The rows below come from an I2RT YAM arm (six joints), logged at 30 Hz.
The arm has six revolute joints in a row. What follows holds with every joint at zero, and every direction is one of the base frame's.
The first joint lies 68 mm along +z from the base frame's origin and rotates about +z.
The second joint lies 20 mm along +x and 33.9 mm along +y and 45.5 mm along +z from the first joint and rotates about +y.
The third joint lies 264 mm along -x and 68.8 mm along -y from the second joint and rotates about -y.
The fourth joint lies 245 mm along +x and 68.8 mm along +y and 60 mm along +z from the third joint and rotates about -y.
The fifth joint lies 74 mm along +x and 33.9 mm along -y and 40.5 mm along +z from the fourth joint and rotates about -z.
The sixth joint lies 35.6 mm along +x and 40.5 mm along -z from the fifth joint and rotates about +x.
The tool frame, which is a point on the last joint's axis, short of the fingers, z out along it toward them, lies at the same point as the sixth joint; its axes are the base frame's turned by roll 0, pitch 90 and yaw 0 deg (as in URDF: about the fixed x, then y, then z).
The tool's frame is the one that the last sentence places.
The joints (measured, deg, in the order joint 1, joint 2, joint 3, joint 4, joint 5, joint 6), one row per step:
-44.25, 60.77, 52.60, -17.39, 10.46, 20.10
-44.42, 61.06, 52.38, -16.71, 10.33, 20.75
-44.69, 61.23, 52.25, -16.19, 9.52, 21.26
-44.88, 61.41, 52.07, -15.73, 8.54, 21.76
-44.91, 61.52, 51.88, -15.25, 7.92, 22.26
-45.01, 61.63, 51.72, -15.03, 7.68, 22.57
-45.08, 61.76, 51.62, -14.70, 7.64, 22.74
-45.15, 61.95, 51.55, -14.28, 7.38, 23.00
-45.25, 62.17, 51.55, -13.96, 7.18, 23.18
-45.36, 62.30, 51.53, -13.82, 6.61, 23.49
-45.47, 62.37, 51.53, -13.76, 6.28, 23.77
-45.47, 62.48, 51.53, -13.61, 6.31, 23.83
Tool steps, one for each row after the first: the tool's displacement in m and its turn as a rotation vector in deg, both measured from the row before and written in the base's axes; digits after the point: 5 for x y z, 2 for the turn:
0.00064, -0.00151, -0.00130, 0.25, -0.65, -0.33
0.00028, -0.00118, -0.00060, 0.35, -0.78, 0.25
0.00057, -0.00085, -0.00105, 0.49, -0.73, 0.49
0.00070, -0.00034, -0.00079, 0.33, -0.68, 0.32
0.00015, -0.00055, -0.00104, 0.27, -0.26, -0.01
0.00028, -0.00067, -0.00055, 0.03, -0.21, -0.10
0.00059, -0.00080, -0.00046, 0.10, -0.38, 0.06
0.00051, -0.00095, -0.00033, 0.09, -0.26, 0.01
0.00032, -0.00051, -0.00042, 0.34, -0.39, 0.28
0.00002, -0.00041, -0.00018, 0.26, -0.29, 0.07
0.00034, -0.00037, -0.00018, 0.00, -0.06, -0.05

